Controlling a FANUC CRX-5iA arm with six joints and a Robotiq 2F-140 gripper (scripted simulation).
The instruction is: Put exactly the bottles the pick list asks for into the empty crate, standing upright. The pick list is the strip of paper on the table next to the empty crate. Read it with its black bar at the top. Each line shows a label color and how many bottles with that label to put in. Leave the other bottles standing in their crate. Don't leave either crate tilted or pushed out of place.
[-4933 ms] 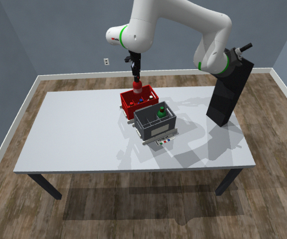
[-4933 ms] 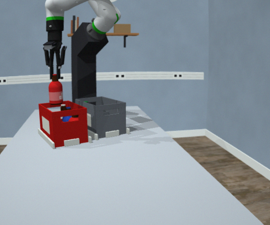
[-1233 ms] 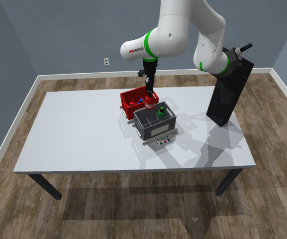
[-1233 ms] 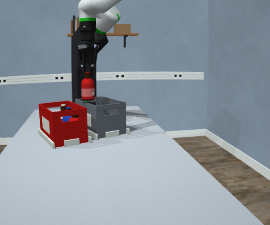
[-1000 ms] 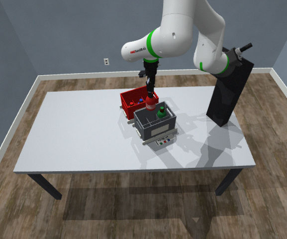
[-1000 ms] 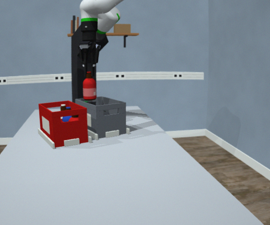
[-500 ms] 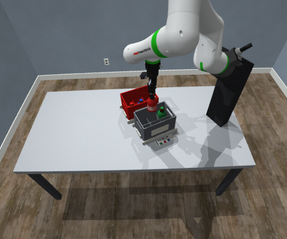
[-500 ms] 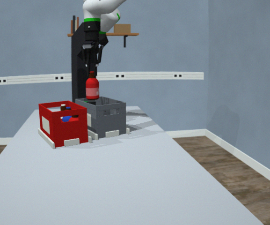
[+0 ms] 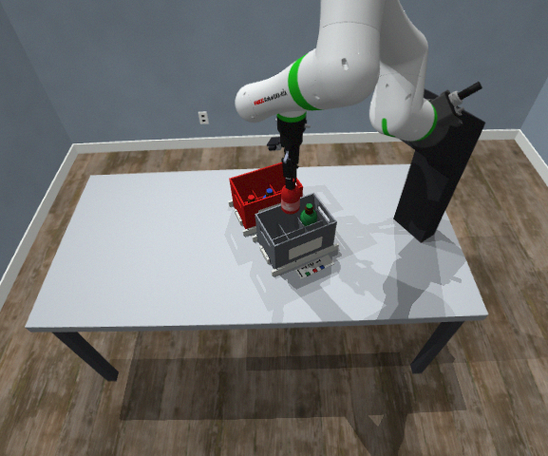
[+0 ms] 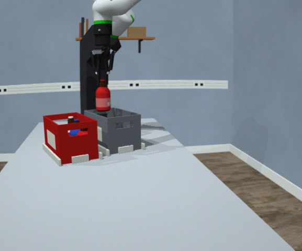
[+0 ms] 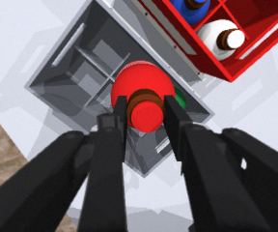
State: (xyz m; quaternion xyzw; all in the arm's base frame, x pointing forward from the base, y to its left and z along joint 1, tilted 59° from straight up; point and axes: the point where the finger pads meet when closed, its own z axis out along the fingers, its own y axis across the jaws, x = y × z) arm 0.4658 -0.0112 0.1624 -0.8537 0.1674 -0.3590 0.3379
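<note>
My hand is 80 mm above the red bottle. Also, from my hand: grey crate (270 mm below, 30 mm to the left, 30 mm behind); then blue-label bottle (260 mm below, 120 mm ahead, 100 mm to the right); then green-label bottle (260 mm below, 60 mm to the right, 60 mm behind).
</note>
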